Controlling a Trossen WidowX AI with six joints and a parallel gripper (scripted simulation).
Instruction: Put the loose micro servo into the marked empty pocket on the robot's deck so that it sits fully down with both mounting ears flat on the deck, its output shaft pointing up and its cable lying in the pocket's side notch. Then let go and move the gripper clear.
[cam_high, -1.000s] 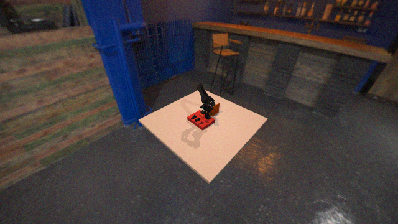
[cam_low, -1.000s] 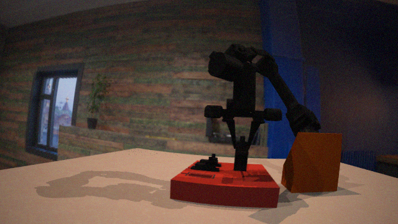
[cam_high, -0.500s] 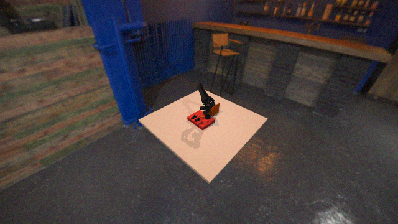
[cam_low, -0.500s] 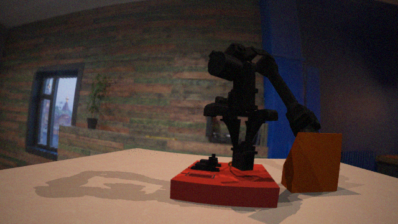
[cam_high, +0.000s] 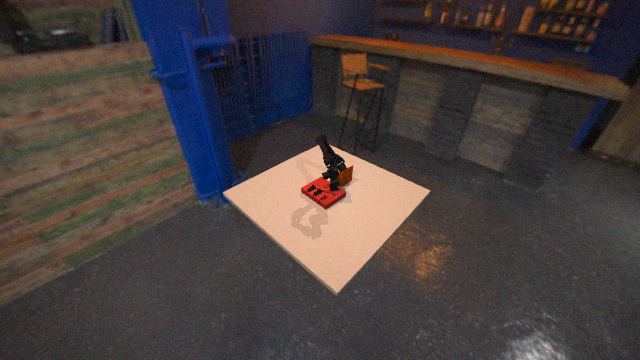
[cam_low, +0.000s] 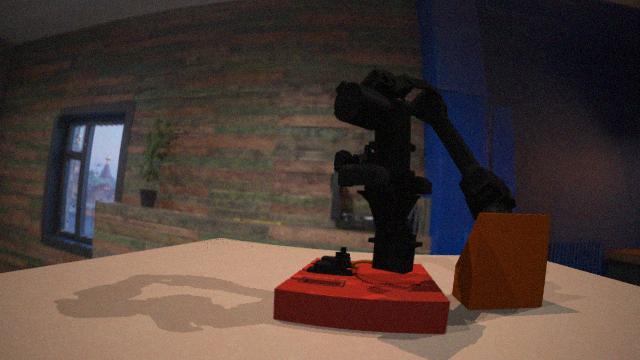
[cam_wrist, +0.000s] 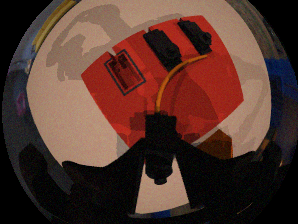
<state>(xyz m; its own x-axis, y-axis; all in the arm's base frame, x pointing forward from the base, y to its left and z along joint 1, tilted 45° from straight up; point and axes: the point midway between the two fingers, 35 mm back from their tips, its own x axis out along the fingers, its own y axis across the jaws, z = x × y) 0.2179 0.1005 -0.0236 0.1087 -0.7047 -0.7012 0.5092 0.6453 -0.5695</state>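
My gripper tip is 1 cm past the red deck, 7 cm to the left of it and 10 cm above it.
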